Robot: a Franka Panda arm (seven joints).
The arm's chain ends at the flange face. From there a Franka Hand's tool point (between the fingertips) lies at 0.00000 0.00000 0.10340 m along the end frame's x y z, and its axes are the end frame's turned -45 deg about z.
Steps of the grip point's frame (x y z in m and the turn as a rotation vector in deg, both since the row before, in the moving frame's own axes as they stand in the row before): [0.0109 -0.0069 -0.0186 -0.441 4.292 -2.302]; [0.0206 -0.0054 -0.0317 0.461 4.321 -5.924]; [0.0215 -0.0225 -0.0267 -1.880 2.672 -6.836]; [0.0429 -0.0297 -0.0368 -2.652 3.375 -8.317]
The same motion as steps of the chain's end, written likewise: [-0.0031 -0.0076 -0.0183 2.723 3.347 -2.302]; [0.0062 -0.0120 -0.0314 3.381 2.729 -5.924]; [-0.0064 -0.0298 -0.0265 0.560 3.219 -6.836]; [0.0017 -0.0499 -0.0365 0.511 4.262 -8.317]
